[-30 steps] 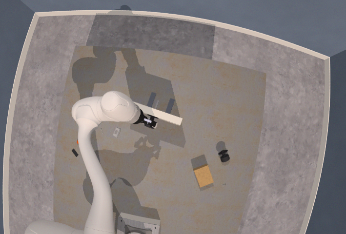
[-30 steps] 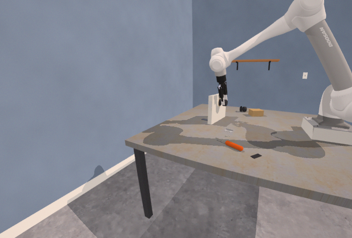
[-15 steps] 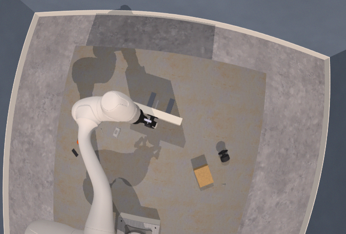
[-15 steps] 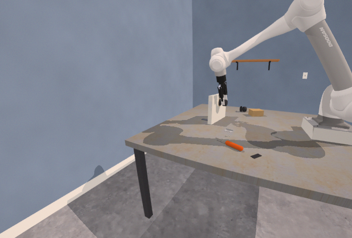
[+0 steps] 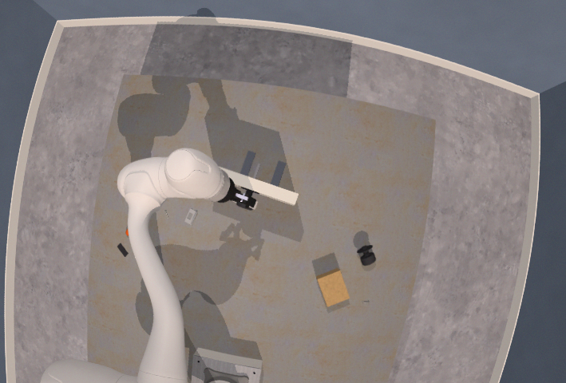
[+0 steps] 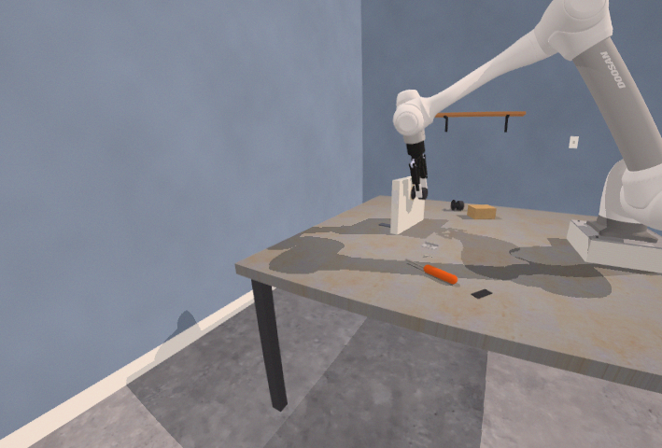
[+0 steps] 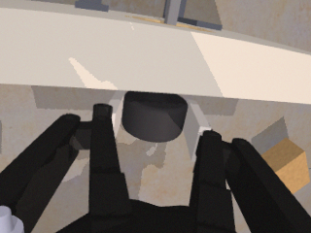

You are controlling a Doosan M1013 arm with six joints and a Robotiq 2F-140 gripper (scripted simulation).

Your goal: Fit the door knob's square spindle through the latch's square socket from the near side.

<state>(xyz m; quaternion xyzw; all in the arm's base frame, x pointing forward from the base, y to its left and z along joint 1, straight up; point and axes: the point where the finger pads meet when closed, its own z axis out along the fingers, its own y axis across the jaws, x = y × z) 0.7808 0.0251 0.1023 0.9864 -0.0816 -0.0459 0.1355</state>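
Right now the latch socket is 6 cm ahead of my hand, 2 cm to the right of it and 2 cm below it. From my hand the other things lie so: tan block 26 cm behind, 36 cm to the right, 16 cm below; then orange screwdriver 14 cm behind, 44 cm to the left, 18 cm below; then pale wood door panel 6 cm ahead, 2 cm to the right, 5 cm below.
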